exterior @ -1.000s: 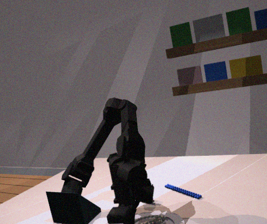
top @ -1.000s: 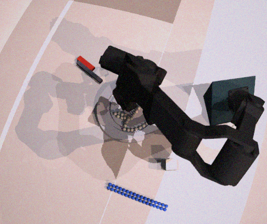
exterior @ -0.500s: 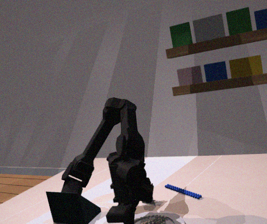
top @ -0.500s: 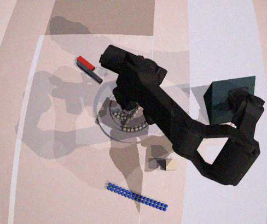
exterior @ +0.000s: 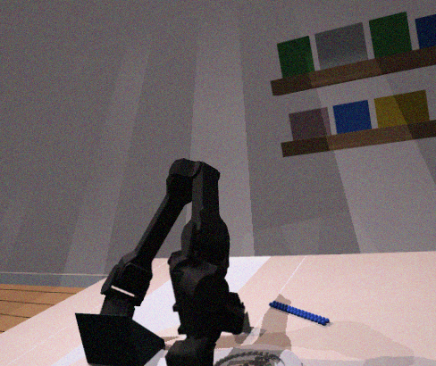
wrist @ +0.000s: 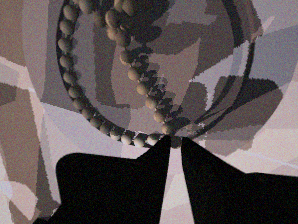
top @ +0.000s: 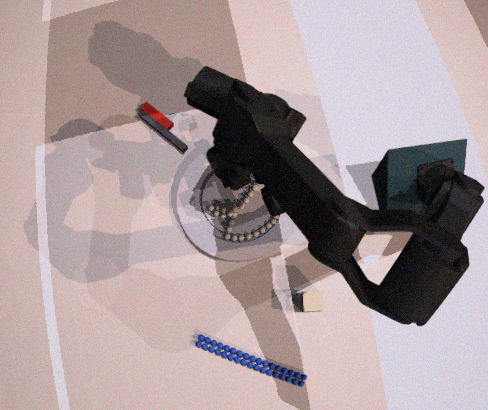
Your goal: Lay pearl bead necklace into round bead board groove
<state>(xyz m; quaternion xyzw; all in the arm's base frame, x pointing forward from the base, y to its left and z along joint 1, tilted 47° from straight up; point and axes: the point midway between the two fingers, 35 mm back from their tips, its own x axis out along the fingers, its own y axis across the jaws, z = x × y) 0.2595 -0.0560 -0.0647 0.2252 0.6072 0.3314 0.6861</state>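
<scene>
Right now my gripper tip is 50 mm short of the round bead board, 40 mm to the right of it and 10 mm above it. From my gripper tip the other things lie so: small beige cube 220 mm to the left, 30 mm behind; then grey block 160 mm ahead, 130 mm to the right, 10 mm below.
</scene>
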